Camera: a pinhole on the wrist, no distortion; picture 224 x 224 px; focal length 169.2 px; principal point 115.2 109.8 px. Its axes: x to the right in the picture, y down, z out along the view. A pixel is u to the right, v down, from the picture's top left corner.
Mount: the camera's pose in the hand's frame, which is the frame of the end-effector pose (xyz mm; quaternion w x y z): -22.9 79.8 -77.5 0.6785 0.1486 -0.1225 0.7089
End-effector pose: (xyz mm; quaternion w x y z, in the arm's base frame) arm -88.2 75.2 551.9 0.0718 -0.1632 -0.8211 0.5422
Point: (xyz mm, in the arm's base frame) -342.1 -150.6 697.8
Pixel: 25.7 47.6
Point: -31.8 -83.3 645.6
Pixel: 15.5 189.1
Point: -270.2 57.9 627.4
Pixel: outside the picture
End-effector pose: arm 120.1 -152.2 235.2 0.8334 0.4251 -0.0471 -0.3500
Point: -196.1 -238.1 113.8
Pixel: outside the picture
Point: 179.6 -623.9 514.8
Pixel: 170.2 19.9
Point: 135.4 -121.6 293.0
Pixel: 149.3 111.0
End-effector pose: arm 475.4 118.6 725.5 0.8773 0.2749 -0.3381 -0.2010
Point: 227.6 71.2 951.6
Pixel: 176.0 121.2
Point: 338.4 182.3 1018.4
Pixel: outside the picture
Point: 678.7 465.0 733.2
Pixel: behind the camera
